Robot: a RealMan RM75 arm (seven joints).
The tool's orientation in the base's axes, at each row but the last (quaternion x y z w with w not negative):
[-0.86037 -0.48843 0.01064 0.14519]
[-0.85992 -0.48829 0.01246 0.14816]
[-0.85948 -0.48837 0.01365 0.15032]
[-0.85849 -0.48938 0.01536 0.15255]
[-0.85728 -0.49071 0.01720 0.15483]
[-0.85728 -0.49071 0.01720 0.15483]
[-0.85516 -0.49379 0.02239 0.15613]
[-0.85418 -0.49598 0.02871 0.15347]
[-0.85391 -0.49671 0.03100 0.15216]
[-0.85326 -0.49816 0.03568 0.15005]
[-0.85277 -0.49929 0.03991 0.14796]
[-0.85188 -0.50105 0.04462 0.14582]
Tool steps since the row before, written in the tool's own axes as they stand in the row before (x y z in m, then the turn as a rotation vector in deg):
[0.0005 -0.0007 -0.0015 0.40 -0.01 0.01]
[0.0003 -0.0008 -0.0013 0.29 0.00 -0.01]
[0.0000 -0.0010 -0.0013 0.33 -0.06 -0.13]
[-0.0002 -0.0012 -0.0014 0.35 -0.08 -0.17]
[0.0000 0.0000 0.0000 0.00 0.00 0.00]
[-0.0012 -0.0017 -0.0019 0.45 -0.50 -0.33]
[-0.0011 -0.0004 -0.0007 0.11 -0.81 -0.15]
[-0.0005 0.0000 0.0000 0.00 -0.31 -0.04]
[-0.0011 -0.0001 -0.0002 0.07 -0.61 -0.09]
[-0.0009 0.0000 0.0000 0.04 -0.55 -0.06]
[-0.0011 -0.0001 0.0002 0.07 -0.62 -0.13]
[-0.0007 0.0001 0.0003 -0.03 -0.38 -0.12]
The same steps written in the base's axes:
[-0.0001 0.0004 0.0017 0.20 0.34 0.04]
[-0.0003 0.0003 0.0015 0.15 0.24 0.05]
[-0.0006 0.0002 0.0015 0.14 0.28 0.18]
[-0.0009 0.0001 0.0016 0.15 0.29 0.23]
[0.0000 0.0000 0.0000 0.00 0.00 0.00]
[-0.0017 -0.0007 0.0021 -0.13 0.53 0.51]
[-0.0008 -0.0009 0.0007 -0.59 0.43 0.39]
[-0.0003 -0.0004 -0.0001 -0.25 0.13 0.13]
[-0.0006 -0.0009 0.0001 -0.46 0.32 0.27]
[-0.0005 -0.0008 -0.0001 -0.43 0.27 0.22]
[-0.0007 -0.0009 -0.0002 -0.46 0.32 0.31]
[-0.0003 -0.0006 -0.0004 -0.31 0.12 0.22]

